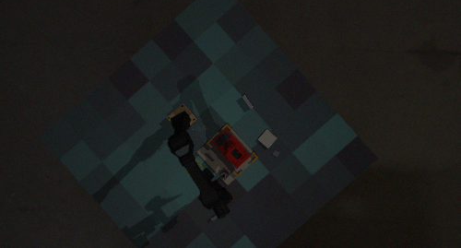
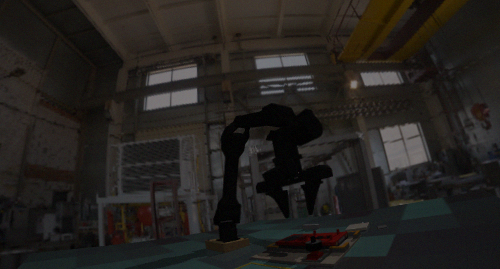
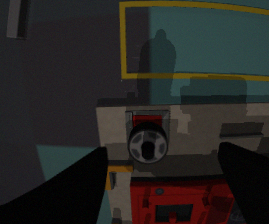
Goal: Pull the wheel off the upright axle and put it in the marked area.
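My gripper tip is now 1 cm short of the wheel, 4 cm to the right of it and 8 cm above it. From my gripper tip the other things lie so: white block (5 cm ahead, 34 cm to the left, 12 cm below).
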